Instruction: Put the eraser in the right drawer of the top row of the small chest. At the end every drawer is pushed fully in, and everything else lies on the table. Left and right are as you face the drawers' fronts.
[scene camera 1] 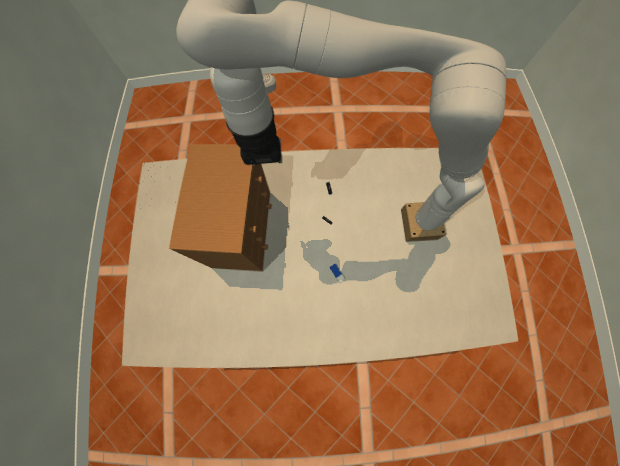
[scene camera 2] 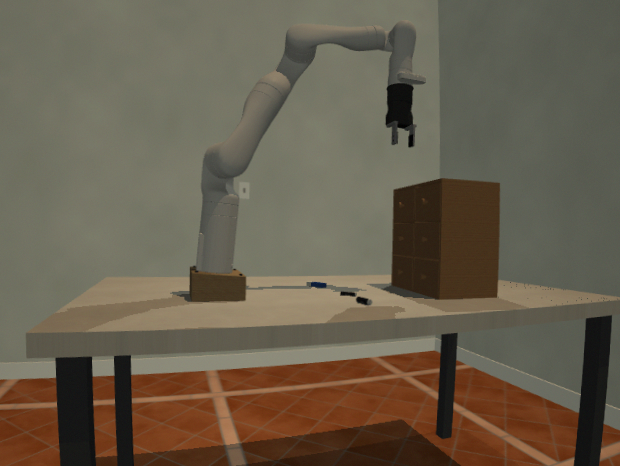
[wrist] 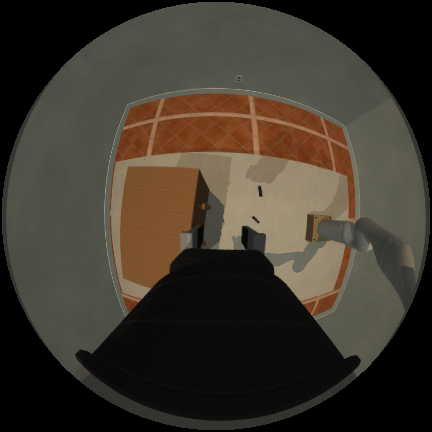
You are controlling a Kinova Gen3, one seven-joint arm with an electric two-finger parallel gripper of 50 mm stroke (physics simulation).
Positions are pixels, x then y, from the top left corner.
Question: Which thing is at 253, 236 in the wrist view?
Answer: The gripper.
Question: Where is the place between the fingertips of the gripper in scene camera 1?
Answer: At 267, 160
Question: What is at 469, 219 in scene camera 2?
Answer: A small wooden chest.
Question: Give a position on a small wooden chest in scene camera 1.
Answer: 209, 224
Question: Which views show the gripper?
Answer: Scene camera 1, scene camera 2 and the wrist view: all of them.
